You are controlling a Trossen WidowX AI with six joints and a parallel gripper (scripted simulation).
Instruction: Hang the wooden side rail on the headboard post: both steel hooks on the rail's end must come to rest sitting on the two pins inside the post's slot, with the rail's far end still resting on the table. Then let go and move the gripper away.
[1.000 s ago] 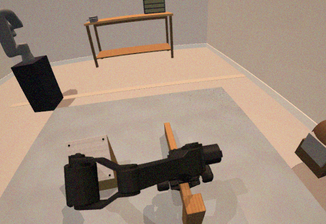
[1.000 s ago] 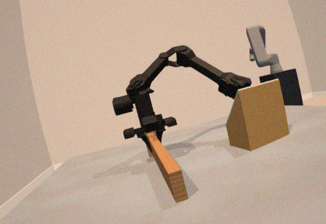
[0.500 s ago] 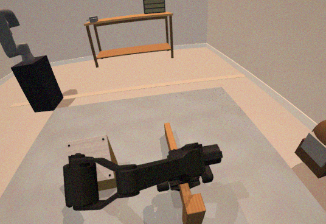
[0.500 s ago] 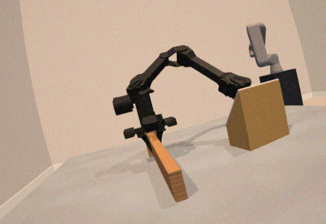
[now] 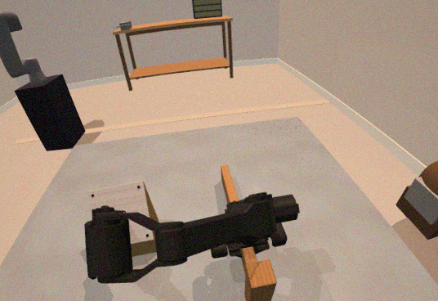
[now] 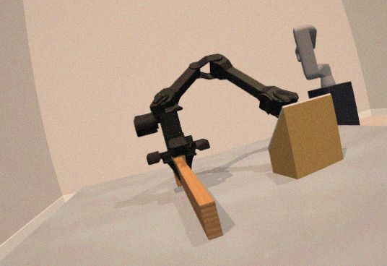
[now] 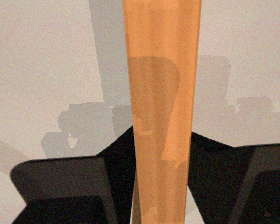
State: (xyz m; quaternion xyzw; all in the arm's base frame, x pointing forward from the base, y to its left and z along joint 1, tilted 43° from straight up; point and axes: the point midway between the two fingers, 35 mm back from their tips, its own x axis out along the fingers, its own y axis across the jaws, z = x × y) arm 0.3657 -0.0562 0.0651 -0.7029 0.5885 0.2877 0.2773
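Now: gripper tip 10 mm short of the headboard post, 110 mm to the left of it and 40 mm below it.
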